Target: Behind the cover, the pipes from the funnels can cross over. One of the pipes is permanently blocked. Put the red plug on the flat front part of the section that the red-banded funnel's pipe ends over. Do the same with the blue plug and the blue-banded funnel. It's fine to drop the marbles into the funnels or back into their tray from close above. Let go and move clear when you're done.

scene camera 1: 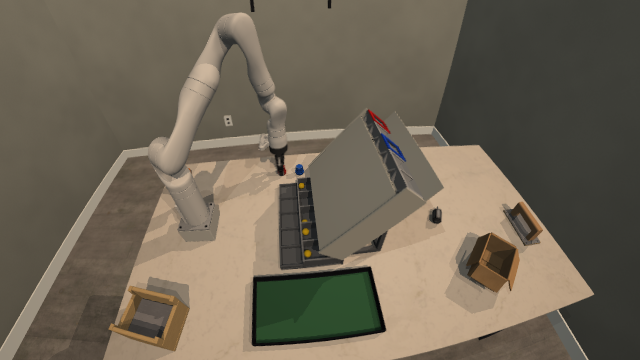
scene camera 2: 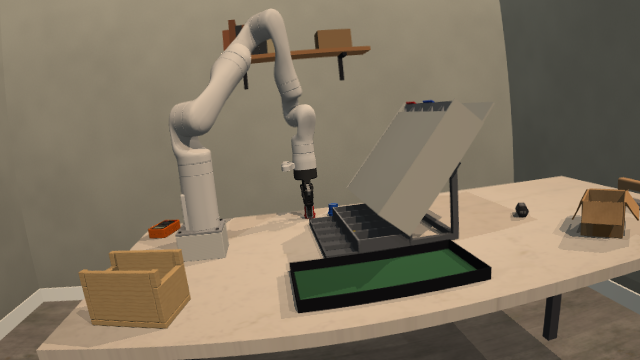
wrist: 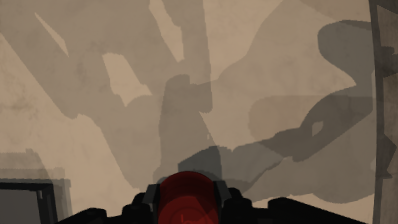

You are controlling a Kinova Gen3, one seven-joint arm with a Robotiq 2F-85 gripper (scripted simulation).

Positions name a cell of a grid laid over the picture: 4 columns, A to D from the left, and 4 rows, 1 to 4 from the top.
Scene:
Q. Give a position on a wooden crate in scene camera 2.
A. A4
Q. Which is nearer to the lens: the green-lined black tray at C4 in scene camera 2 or the cardboard box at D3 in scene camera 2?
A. The green-lined black tray.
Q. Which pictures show the cardboard box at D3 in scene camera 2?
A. Scene camera 1 and scene camera 2 only.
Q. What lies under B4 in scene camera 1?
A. A green-lined black tray.

